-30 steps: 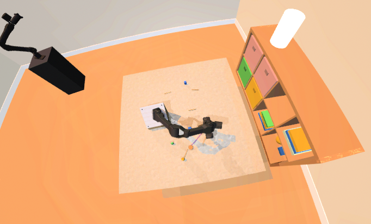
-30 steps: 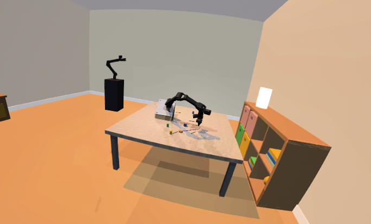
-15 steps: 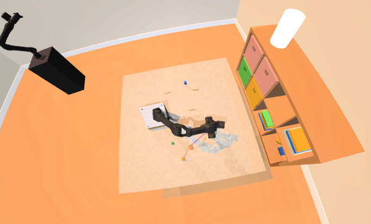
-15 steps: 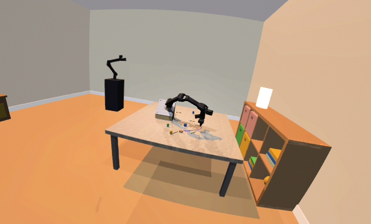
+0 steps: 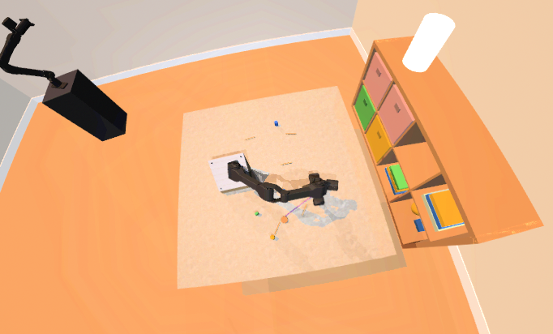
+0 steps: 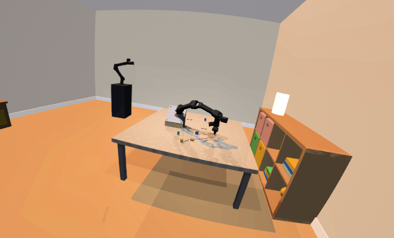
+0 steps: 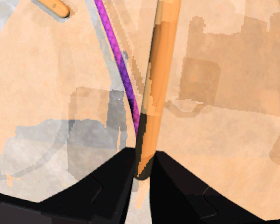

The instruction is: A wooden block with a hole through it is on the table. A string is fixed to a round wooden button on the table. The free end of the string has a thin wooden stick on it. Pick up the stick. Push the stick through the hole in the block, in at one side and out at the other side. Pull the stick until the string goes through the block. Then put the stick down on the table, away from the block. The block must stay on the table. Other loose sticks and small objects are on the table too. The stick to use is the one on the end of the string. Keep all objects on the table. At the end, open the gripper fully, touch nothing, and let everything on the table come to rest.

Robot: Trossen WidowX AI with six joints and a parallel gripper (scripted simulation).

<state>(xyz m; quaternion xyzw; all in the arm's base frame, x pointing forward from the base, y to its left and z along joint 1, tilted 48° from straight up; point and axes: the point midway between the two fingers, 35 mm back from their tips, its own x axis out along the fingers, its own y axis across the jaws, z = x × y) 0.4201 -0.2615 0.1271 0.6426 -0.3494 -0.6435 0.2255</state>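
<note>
The blue block is 190 mm behind my gripper tip, 80 mm to the left of it and 40 mm below it. From my gripper tip the other things lie so: thin wooden stick: 20 mm behind; then orange piece: 320 mm behind, 180 mm to the right, 40 mm below; then round wooden button: 220 mm behind, 100 mm to the right, 50 mm below.
</note>
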